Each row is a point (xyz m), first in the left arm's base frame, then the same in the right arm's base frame.
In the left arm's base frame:
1: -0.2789 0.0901 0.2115
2: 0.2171 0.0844 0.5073
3: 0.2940 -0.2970 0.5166
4: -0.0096 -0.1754 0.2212
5: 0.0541 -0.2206 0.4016
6: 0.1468 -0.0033 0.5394
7: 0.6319 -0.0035 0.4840
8: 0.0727 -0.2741 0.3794
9: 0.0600 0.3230 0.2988
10: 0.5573 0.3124 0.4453
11: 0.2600 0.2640 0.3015
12: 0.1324 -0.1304 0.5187
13: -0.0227 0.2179 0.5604
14: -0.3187 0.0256 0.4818
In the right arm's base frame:
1: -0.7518 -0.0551 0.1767
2: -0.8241 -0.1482 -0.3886
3: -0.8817 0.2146 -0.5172
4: -0.7103 0.1855 -0.1122
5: -0.8565 0.1815 -0.2436
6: -0.8986 -0.0676 -0.3484
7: -0.6593 -0.0788 -0.7738
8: -0.8405 0.2377 -0.2601
9: -0.6491 -0.3195 -0.1335
10: -0.5881 -0.3711 -0.6459
11: -0.5855 -0.2734 -0.3267
12: -0.9121 0.0612 -0.3457
13: -0.9378 -0.2781 -0.1688
14: -1.0231 -0.0573 0.1047

